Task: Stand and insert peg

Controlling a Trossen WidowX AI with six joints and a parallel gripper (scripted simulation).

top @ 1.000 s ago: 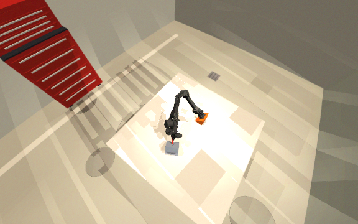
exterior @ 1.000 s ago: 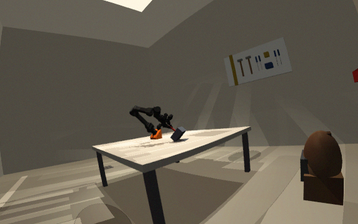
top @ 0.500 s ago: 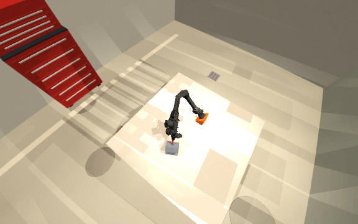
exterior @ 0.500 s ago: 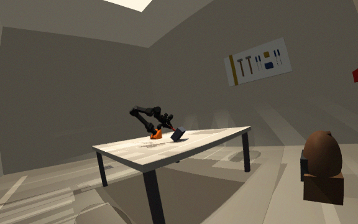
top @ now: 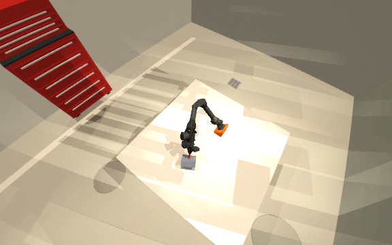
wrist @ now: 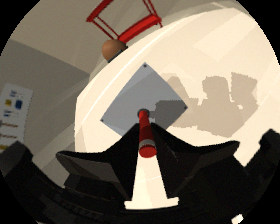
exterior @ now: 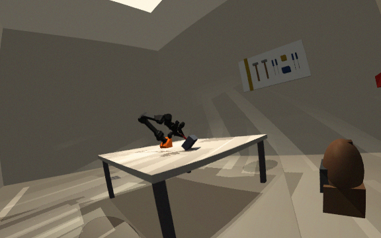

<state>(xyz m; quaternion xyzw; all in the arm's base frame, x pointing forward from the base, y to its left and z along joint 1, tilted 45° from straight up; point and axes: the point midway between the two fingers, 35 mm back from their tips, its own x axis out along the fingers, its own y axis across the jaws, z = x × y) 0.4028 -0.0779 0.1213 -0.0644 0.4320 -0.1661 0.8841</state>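
The grey sloped panel is 50 mm below my gripper tip, 40 mm ahead of it and 20 mm to the left of it. Round my gripper tip: red peg 10 mm behind, 10 mm above.
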